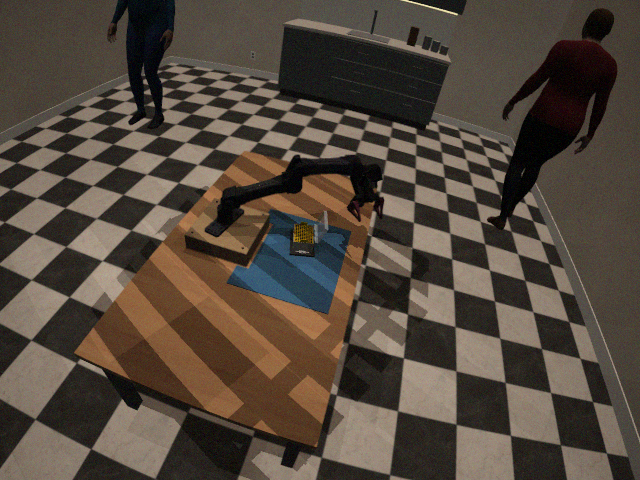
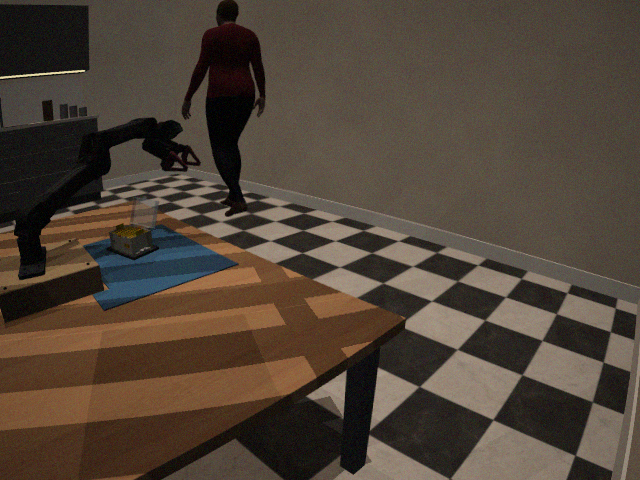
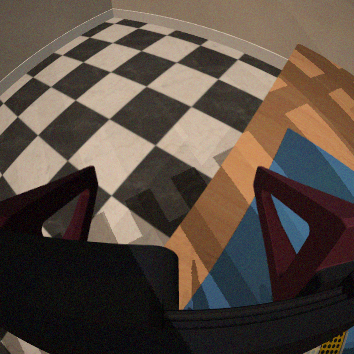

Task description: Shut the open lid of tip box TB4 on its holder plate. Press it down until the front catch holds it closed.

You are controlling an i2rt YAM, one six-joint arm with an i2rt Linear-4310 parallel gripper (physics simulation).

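Places are measured from the arm's base along level axes (x back, y right, z up), in metres.
Where they show: gripper, between the fingertips: [image 1: 371, 220] [image 2: 193, 166] [image 3: 175, 174]; arm's base, origin of its link: [image 1: 225, 221] [image 2: 33, 263].
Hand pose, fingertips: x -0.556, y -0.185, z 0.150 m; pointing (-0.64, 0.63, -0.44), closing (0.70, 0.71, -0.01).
Things, the pixels of their top centre, and the offset from my fingertips. "spot": a spot on its surface instead. Level surfaces: height alone.
- tip box, centre of its top: [image 3: 335, 325] [image 2: 129, 227] [image 1: 304, 230] dx +0.248, dy +0.048, dz -0.146 m
- dark holder plate, a spot on its surface: [image 2: 146, 253] [image 1: 301, 255] spot: dx +0.214, dy +0.119, dz -0.216 m
- blue mat, height of its surface: dz -0.220 m
- wooden table, height of its surface: dz -0.223 m
The tip box [image 1: 303, 233] [image 2: 131, 241] [image 3: 332, 344] has yellow tips or a yellow rack on top and sits on a dark holder plate [image 1: 301, 252] [image 2: 146, 253] on the blue mat. Its clear lid [image 1: 324, 222] [image 2: 144, 212] stands open, roughly upright, on the side away from the arm's base. The front catch is too small to make out. My gripper [image 1: 369, 210] [image 2: 192, 164] [image 3: 175, 174] is open and empty. It hangs in the air above the table's far long edge, beyond the lid and higher than it, touching nothing.
The blue mat [image 1: 294, 281] [image 2: 139, 287] [image 3: 240, 260] lies on the wooden table [image 1: 206, 330] [image 2: 206, 351] [image 3: 215, 195]. The arm's base stands on a wooden block [image 1: 222, 248] [image 2: 56, 294]. Two people [image 1: 563, 98] [image 1: 147, 51] stand on the floor away from the table.
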